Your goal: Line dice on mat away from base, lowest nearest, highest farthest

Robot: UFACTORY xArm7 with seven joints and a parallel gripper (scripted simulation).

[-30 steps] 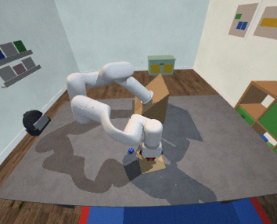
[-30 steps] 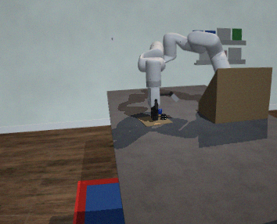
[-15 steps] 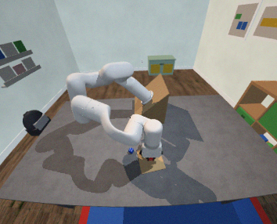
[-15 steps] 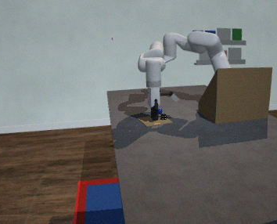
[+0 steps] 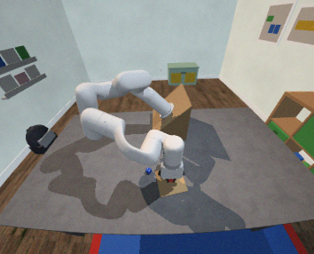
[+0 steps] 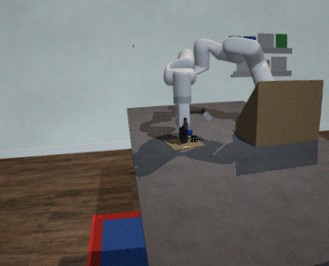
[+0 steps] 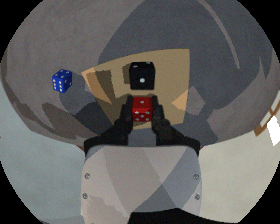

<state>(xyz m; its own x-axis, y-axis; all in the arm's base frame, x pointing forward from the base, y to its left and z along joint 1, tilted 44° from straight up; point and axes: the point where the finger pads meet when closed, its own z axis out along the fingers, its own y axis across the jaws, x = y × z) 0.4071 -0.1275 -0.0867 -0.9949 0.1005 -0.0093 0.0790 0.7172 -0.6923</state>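
The red die is 1 cm below my hand. Round my hand: tan mat (3 cm below); then black die (5 cm behind, 1 cm below); then blue die (11 cm to the right, 6 cm behind, 2 cm below).
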